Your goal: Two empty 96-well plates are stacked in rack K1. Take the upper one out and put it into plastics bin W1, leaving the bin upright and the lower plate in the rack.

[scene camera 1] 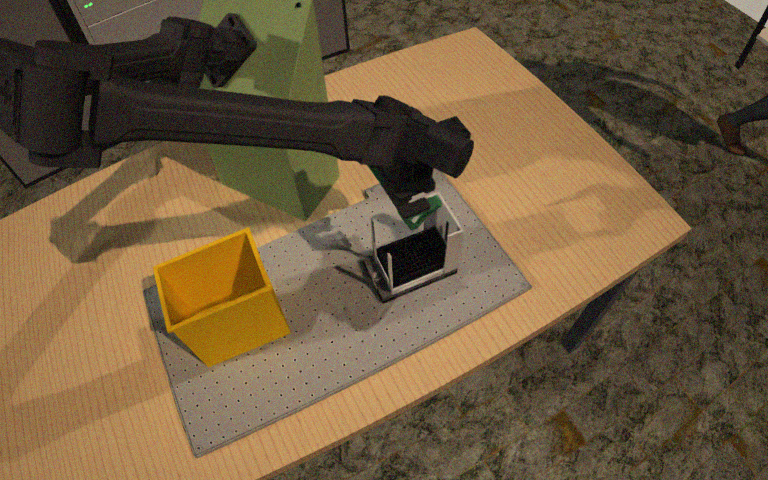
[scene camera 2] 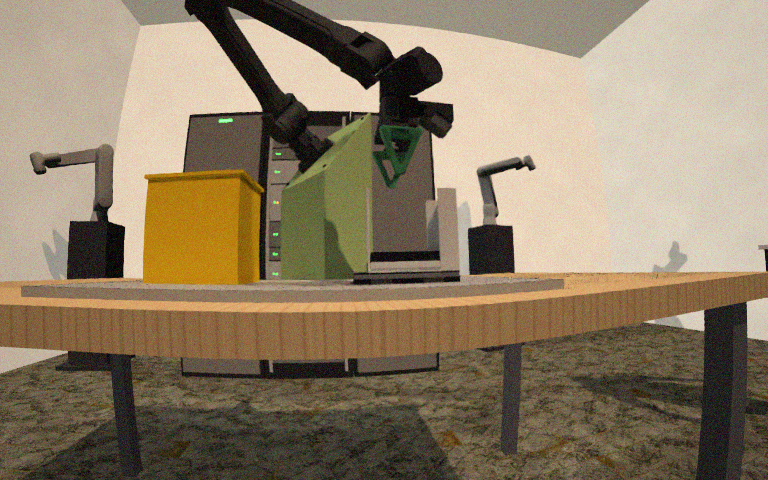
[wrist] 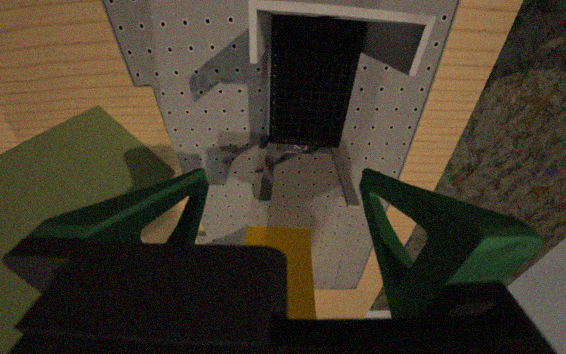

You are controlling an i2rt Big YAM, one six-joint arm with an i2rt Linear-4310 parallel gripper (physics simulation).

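Frame: origin at the arm's base, x ahead, y left, z up, level; centimetres.
Where they show: gripper, fingertip midpoint: [scene camera 1: 400, 207] [scene camera 2: 395, 181] [wrist: 283, 177]; arm's base at its link origin: [scene camera 1: 227, 50] [scene camera 2: 316, 156].
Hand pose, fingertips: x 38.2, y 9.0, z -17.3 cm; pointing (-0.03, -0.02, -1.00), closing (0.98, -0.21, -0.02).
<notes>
Things, the pixels of their top centre, and the offset from my fingertips.
- rack K1 at its top centre: [wrist: 320, 146] [scene camera 2: 401, 194] [scene camera 1: 410, 226] dx +2.5, dy +0.1, dz -2.8 cm
- Yellow bin W1 at its top centre: [scene camera 1: 209, 277] [scene camera 2: 208, 182] dx -8.6, dy -32.7, dz +0.9 cm
The black plates [scene camera 1: 412, 257] [scene camera 2: 404, 255] [wrist: 312, 85] sit low in rack K1 [scene camera 1: 419, 281] [scene camera 2: 448, 232] [wrist: 345, 11]; the seam between upper and lower plate cannot be made out. The rack has a pale tall wall at one end and thin uprights at the other. My gripper [scene camera 1: 423, 216] [scene camera 2: 391, 180] [wrist: 283, 177] is open and empty, above the rack and clear of the plates, its two green fingers wide apart in the wrist view. Yellow bin W1 [scene camera 1: 232, 325] [scene camera 2: 192, 229] stands upright and apart from the rack; part of the bin [wrist: 300, 270] shows low in the wrist view.
A grey perforated board [scene camera 1: 339, 350] [scene camera 2: 169, 292] [wrist: 210, 40] lies under rack and bin on the wooden table [scene camera 1: 566, 186] [scene camera 2: 317, 331]. A tall green pedestal [scene camera 1: 271, 186] [scene camera 2: 305, 237] [wrist: 75, 170] stands behind the board, between bin and rack as scene camera 2 sees it. The rack's uprights rise above the plates.
</notes>
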